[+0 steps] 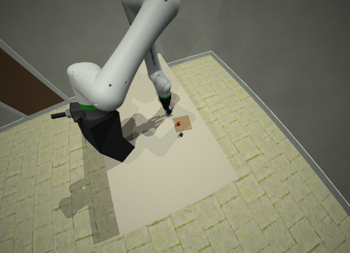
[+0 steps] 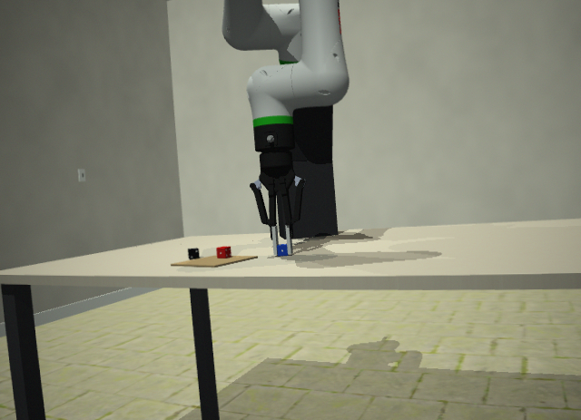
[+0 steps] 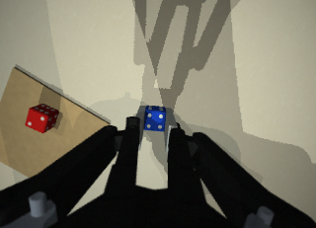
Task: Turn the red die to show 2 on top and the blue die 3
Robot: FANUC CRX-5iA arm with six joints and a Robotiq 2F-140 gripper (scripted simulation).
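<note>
The red die is 4 cm ahead of my hand, 13 cm to the right of it and 2 cm below it. Also, from my hand: blue die: 2 cm below; black die: 1 cm ahead, 23 cm to the right, 2 cm below; brown mat: 7 cm ahead, 14 cm to the right, 3 cm below.
</note>
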